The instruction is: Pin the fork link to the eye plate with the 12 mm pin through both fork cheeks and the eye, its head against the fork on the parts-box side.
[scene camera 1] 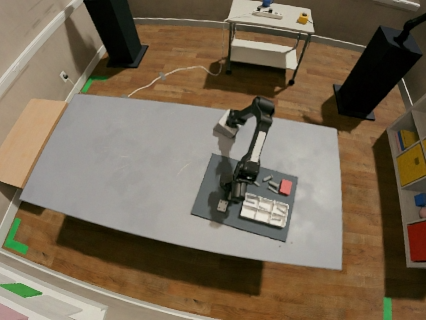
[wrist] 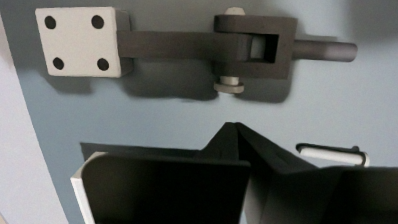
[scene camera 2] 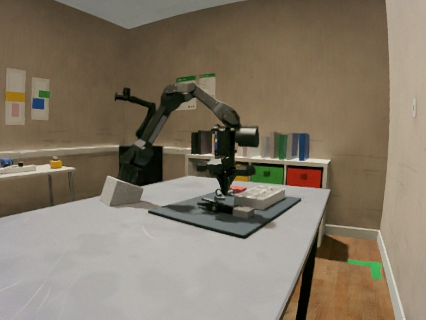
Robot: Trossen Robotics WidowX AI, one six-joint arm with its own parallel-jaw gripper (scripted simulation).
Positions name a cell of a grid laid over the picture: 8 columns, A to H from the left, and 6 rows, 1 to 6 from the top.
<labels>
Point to a grey block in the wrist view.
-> B2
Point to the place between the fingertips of my gripper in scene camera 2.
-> At E4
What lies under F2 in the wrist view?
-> A fork link.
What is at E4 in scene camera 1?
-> A white parts box.
</labels>
